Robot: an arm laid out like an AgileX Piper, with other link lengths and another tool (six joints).
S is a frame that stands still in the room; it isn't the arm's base.
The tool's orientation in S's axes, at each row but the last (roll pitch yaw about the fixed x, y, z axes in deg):
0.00, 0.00, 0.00
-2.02, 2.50, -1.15
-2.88, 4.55, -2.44
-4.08, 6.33, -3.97
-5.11, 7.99, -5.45
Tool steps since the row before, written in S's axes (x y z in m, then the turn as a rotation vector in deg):
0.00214, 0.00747, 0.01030, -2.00, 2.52, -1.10
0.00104, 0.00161, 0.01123, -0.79, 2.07, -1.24
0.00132, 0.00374, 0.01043, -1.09, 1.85, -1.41
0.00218, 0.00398, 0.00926, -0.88, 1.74, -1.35
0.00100, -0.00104, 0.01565, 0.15, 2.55, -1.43
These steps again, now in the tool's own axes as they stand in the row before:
0.00214, 0.00747, 0.01030, -2.00, 2.52, -1.10
0.00052, 0.00123, 0.01131, -0.78, 2.10, -1.20
0.00033, 0.00326, 0.01067, -1.05, 1.87, -1.41
0.00087, 0.00344, 0.00968, -0.84, 1.77, -1.33
-0.00109, -0.00233, 0.01550, 0.11, 2.67, -1.20

